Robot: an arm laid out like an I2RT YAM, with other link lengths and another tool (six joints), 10 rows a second.
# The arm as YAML. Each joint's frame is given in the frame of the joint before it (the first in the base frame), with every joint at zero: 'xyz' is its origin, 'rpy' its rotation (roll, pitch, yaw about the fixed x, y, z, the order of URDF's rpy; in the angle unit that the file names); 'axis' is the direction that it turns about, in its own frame. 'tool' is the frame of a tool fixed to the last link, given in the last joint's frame.
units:
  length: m
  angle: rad
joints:
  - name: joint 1
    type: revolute
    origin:
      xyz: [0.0, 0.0, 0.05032]
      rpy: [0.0, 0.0, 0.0]
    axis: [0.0, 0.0, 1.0]
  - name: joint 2
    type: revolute
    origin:
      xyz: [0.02, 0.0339, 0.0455]
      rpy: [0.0, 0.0, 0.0]
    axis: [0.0, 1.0, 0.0]
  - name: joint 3
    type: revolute
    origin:
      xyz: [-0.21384, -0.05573, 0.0]
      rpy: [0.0, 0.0, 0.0]
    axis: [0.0, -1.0, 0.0]
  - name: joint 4
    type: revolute
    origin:
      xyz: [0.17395, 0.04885, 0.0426]
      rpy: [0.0, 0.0, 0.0]
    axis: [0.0, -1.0, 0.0]
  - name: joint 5
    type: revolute
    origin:
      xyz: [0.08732, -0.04, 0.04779]
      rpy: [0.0, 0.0, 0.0]
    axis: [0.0, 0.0, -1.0]
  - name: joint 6
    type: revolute
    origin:
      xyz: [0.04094, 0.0, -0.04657]
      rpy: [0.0, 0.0, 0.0]
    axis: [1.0, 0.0, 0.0]
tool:
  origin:
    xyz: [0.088, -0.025, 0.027]
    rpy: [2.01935, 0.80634, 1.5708]
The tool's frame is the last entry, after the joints.
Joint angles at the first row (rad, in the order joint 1, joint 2, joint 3, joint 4, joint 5, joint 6):
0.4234, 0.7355, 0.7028, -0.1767, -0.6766, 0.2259
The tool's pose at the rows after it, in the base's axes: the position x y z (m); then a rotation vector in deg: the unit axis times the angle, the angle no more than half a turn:
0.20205 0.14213 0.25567 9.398 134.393 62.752
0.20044 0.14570 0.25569 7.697 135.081 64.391
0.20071 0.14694 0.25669 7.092 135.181 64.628
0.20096 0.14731 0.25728 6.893 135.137 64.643
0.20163 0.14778 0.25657 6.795 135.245 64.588
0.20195 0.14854 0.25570 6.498 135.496 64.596
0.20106 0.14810 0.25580 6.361 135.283 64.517
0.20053 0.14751 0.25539 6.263 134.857 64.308
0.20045 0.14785 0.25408 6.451 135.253 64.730
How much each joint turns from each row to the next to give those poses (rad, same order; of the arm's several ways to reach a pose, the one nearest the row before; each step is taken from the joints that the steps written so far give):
-0.0001, -0.0017, -0.0074, 0.0175, -0.0229, 0.0119
0.0000, 0.0107, -0.0021, 0.0147, -0.0343, 0.0074
0.0001, 0.0085, 0.0064, 0.0015, -0.0084, -0.0025
0.0000, 0.0033, 0.0030, 0.0006, -0.0018, -0.0019
-0.0001, 0.0051, -0.0010, 0.0035, -0.0012, -0.0017
0.0000, 0.0056, 0.0002, 0.0008, -0.0045, -0.0028
0.0000, -0.0064, -0.0030, -0.0015, 0.0007, -0.0028
0.0001, -0.0070, -0.0082, 0.0053, 0.0035, -0.0044
0.0000, 0.0008, -0.0050, 0.0047, -0.0042, 0.0086

